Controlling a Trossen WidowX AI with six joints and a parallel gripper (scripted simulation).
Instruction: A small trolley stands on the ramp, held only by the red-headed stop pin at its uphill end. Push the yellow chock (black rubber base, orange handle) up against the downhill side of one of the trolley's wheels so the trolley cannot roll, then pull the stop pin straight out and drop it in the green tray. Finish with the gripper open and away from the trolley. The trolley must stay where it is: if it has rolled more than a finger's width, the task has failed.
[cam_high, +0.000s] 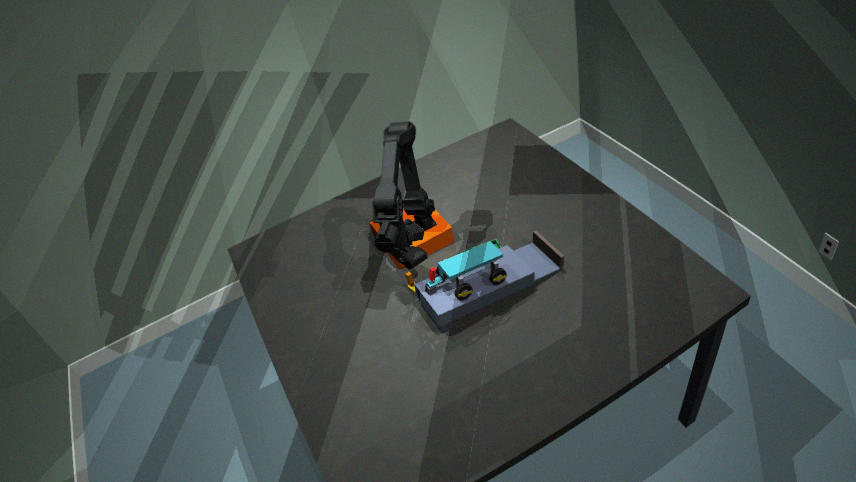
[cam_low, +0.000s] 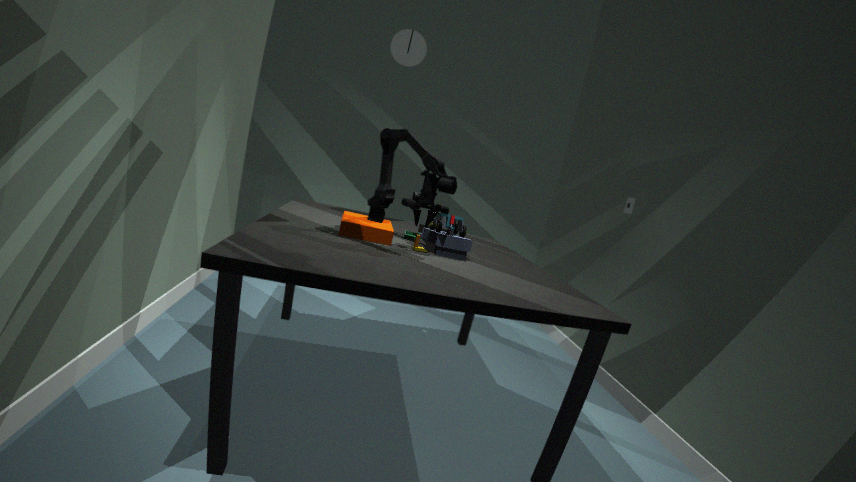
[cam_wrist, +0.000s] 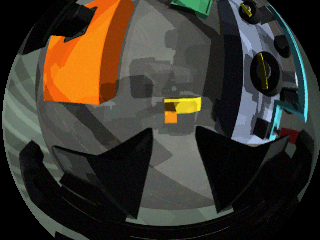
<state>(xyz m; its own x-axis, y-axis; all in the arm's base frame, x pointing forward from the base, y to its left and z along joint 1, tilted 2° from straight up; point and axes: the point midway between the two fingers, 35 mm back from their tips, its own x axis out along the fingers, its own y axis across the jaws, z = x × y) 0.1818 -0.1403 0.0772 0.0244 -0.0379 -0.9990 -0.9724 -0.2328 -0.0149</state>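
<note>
Now: the yellow chock 8 cm below my gripper tip, 2 cm ahead of it and 1 cm to the left of it. Also, from my gripper tip: teal-topped trolley (15 cm to the left, 14 cm ahead, 1 cm above); then grey ramp (16 cm to the left, 14 cm ahead, 5 cm below); then red-headed stop pin (13 cm ahead, 3 cm to the left, 3 cm above).
</note>
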